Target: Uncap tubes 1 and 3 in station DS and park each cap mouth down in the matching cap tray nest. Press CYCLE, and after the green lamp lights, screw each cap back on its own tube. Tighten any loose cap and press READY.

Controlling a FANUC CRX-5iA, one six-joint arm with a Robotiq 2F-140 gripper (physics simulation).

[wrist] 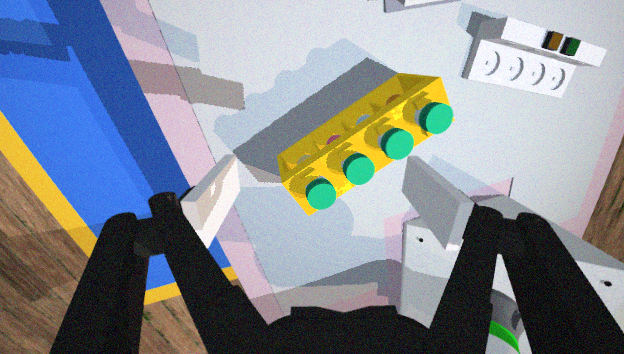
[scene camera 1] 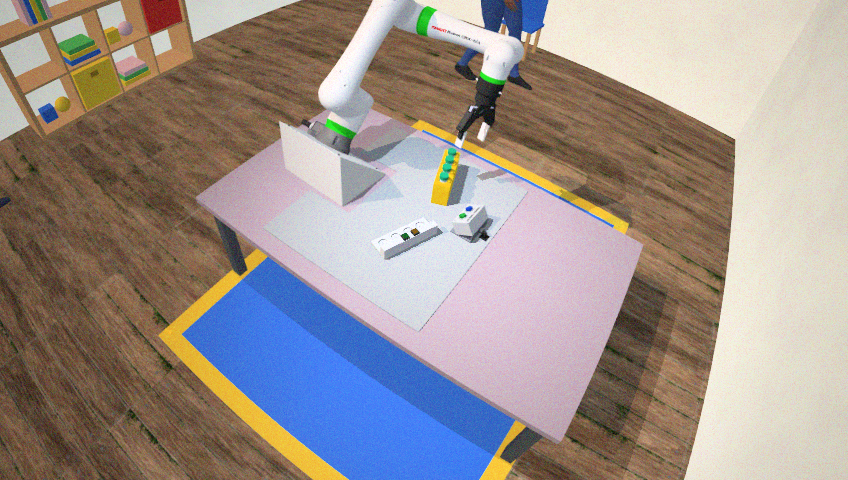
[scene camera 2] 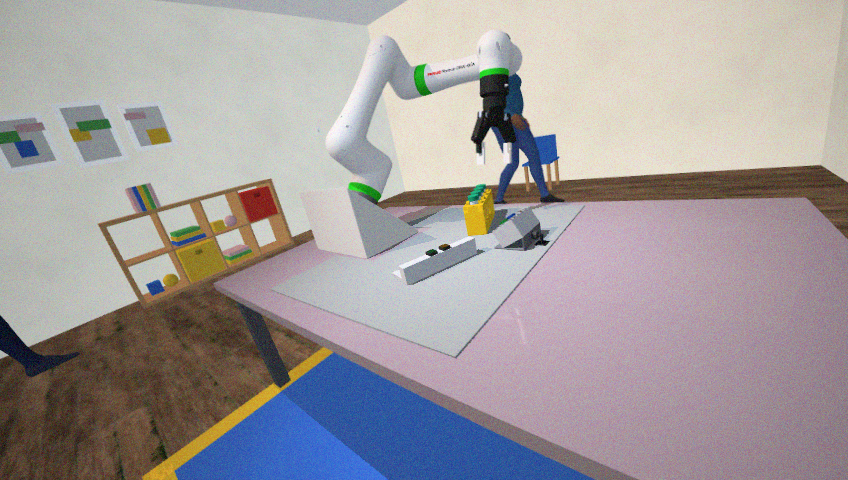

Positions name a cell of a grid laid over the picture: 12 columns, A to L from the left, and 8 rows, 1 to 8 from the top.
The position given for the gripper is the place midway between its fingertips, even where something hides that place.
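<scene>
Grey button box (scene camera 1: G4), grey mat (scene camera 1: F5), the gripper (scene camera 1: G3). The gripper (scene camera 2: G3), plus the grey mat (scene camera 2: G6). The gripper (wrist: G4).
</scene>
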